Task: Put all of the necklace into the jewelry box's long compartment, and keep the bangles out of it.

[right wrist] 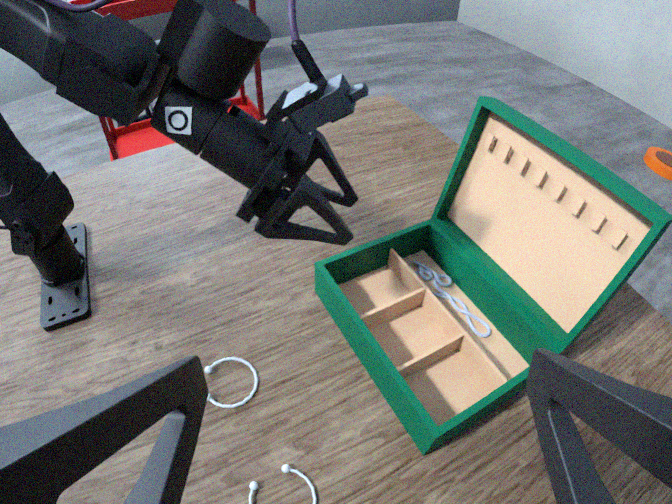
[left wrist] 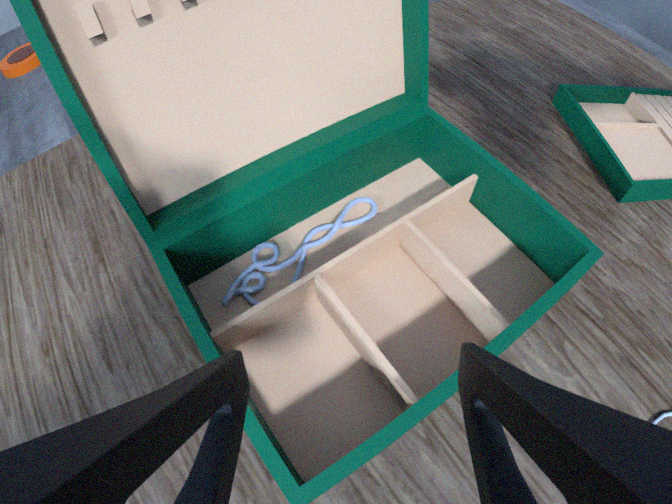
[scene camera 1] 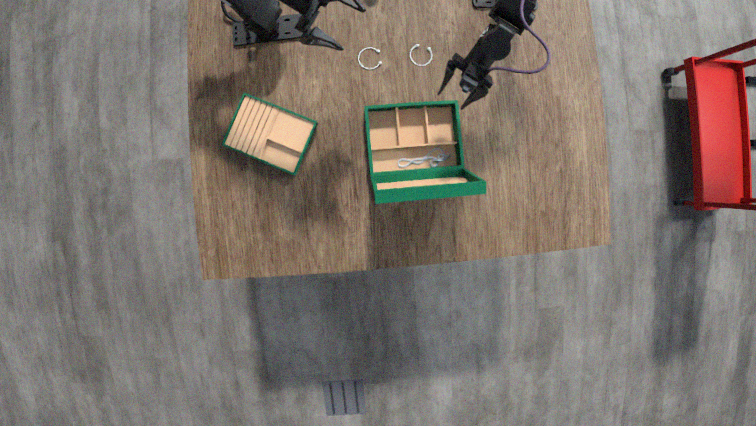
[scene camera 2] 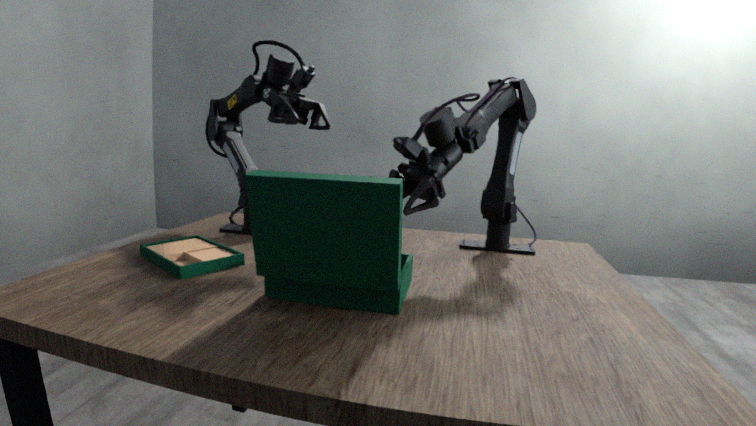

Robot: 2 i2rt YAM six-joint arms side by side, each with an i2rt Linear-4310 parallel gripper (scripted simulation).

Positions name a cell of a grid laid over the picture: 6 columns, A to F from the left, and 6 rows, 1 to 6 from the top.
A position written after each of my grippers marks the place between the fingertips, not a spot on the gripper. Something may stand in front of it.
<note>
In view: my left gripper (scene camera 2: D3), my right gripper (scene camera 2: C2) and a green jewelry box (scene camera 2: C4).
My left gripper is seen too in the right wrist view (right wrist: D3) and in the left wrist view (left wrist: D5). My right gripper shows as well in the right wrist view (right wrist: D5).
</note>
